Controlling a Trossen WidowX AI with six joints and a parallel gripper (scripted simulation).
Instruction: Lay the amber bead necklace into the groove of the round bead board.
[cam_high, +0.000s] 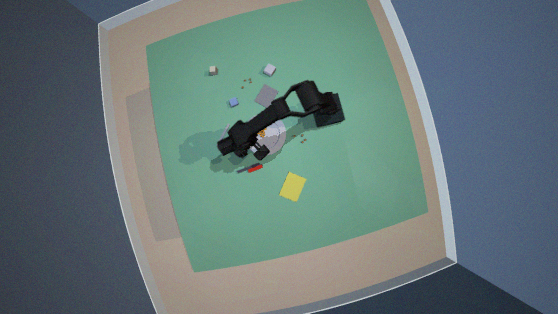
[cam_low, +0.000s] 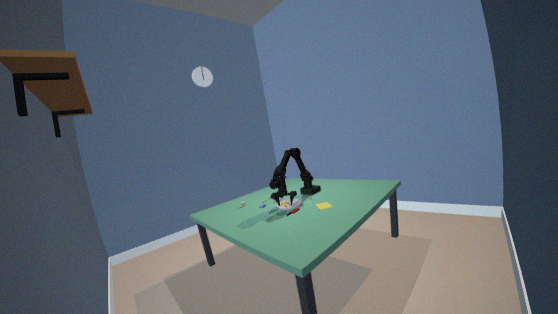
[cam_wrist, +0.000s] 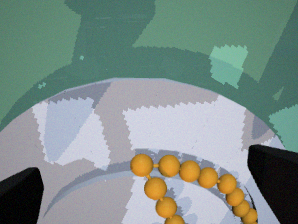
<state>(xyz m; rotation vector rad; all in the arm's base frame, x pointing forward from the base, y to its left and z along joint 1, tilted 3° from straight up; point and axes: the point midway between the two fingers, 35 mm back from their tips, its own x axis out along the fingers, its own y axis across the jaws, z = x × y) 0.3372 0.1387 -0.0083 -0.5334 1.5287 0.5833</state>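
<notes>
The round grey bead board lies 5 cm behind my gripper tip, 4 cm to the right of it and 1 cm below it. Also, from my gripper tip: grey rod (15 cm ahead, 5 cm to the right, 2 cm below); blue block (9 cm ahead, 20 cm to the right, 1 cm below); red-handled tool (1 cm ahead, 12 cm to the left, 1 cm below).
</notes>
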